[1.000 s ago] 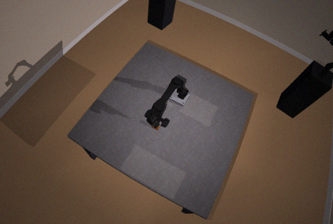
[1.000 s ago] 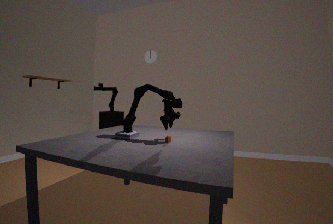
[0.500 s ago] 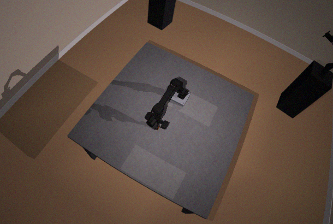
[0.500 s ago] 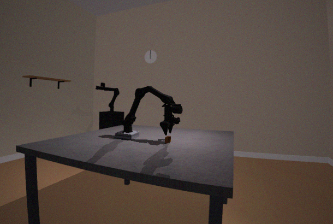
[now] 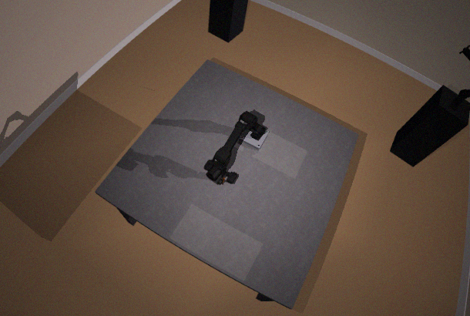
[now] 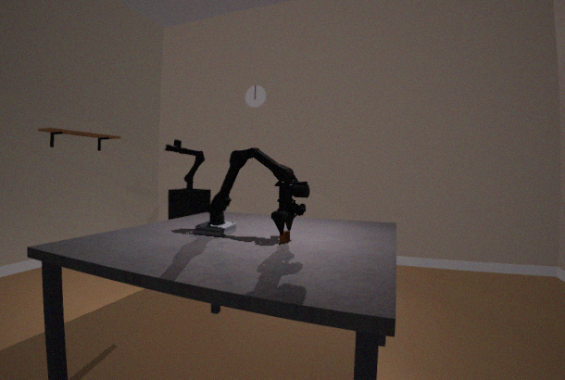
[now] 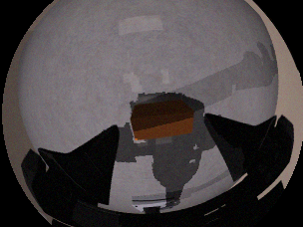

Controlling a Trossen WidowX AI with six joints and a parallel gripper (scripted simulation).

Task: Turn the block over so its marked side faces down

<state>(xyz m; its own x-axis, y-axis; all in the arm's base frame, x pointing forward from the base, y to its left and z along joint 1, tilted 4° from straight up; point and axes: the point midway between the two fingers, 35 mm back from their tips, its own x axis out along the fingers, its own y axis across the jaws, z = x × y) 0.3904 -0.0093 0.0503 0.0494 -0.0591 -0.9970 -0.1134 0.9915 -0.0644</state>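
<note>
Now: the orange block 2 cm below my gripper tip and 1 cm behind it.
</note>
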